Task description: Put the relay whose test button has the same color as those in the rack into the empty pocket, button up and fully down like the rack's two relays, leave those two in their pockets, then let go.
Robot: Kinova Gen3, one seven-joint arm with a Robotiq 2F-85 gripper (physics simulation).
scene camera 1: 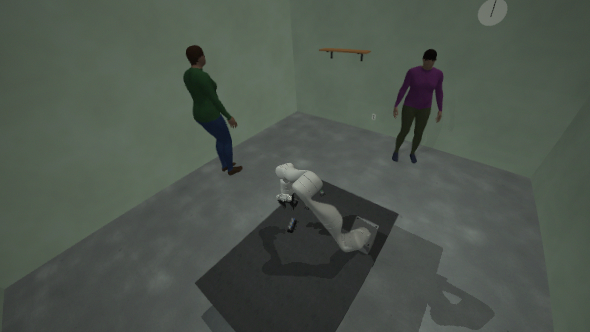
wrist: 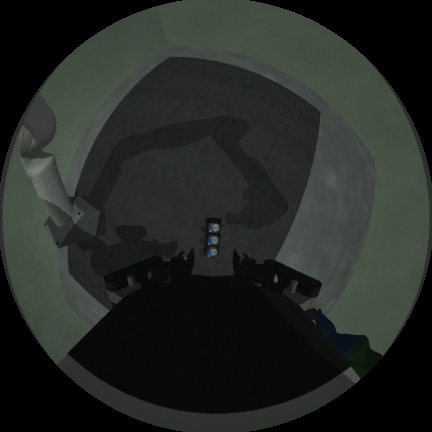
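Seen in the pictures: gripper, fingertip midpoint: (scene camera 1: 288,208) (wrist: 213,256); arm's base, origin of the base link: (wrist: 63,214).
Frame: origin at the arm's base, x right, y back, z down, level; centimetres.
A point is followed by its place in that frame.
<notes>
The dark rack (scene camera 1: 290,231) @(z 9.7, x -17.2, y -44.2 cm) (wrist: 214,220) @(z 9.0, x -17.7, y -45.1 cm) lies on the dark mat. In the wrist view three relays show in a row in it: the far relay (wrist: 214,227) @(z 7.7, x -16.8, y -45.8 cm), the middle relay (wrist: 213,240) @(z 7.7, x -13.8, y -46.9 cm) and the near relay (wrist: 213,252) @(z 7.7, x -10.9, y -48.2 cm). Each has a pale top and a blue test button facing up. All three look upright and alike in height, but their exact depth is too small to tell. My gripper (scene camera 1: 288,205) @(z -10.5, x -15.9, y -45.3 cm) (wrist: 213,256) @(z -10.5, x -15.9, y -45.3 cm) is open and empty, above the rack and apart from it, its fingers either side of the row's near end in the wrist view.
A small greyish object (scene camera 1: 321,192) @(z 8.7, x 24.8, y -46.0 cm) lies near the far edge of the mat (scene camera 1: 235,280) @(z 12.4, x -65.4, y -49.7 cm) (wrist: 200,80) @(z 12.4, x -63.9, y -18.1 cm), too small to identify. The arm's base plate (scene camera 1: 372,226) @(z -5.2, x 5.1, y 3.5 cm) is at the mat's right. A person in green (scene camera 1: 202,95) and one in purple (scene camera 1: 422,87) stand off the mat.
</notes>
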